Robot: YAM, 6 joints.
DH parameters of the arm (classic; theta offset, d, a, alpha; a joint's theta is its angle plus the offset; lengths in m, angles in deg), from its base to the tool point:
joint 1: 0 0.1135 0.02 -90
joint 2: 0 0 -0.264 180
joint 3: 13.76 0 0.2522 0
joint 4: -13.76 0 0.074 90
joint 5: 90 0 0 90
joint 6: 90 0.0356 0 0
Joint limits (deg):
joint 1: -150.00..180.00
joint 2: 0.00..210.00
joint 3: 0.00..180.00
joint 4: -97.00..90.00
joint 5: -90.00..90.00
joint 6: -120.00..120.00
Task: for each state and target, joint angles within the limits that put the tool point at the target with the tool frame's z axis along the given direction. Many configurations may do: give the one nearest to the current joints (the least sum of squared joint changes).
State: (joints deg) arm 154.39 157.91 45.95 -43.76 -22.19 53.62
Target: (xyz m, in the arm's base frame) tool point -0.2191 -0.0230 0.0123 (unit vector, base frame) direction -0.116 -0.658 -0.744
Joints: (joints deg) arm 179.89 114.74 27.86 5.65 -41.17 53.62
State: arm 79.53 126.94 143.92 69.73 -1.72 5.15
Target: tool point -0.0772 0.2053 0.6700 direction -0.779 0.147 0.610
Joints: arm 103.89 91.09 132.00 20.70 -46.12 5.15
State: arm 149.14 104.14 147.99 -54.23 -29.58 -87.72
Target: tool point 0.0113 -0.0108 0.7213 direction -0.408 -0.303 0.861
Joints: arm 179.98 82.35 168.26 -21.26 -17.65 -87.72
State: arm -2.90 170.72 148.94 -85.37 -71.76 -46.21
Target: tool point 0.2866 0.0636 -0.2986 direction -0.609 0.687 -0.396
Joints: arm 7.24 209.89 134.71 -67.40 -49.32 -46.21
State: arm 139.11 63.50 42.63 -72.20 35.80 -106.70
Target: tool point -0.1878 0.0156 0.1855 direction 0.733 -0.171 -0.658
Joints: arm 174.21 96.03 54.32 -96.90 -5.52 -106.70
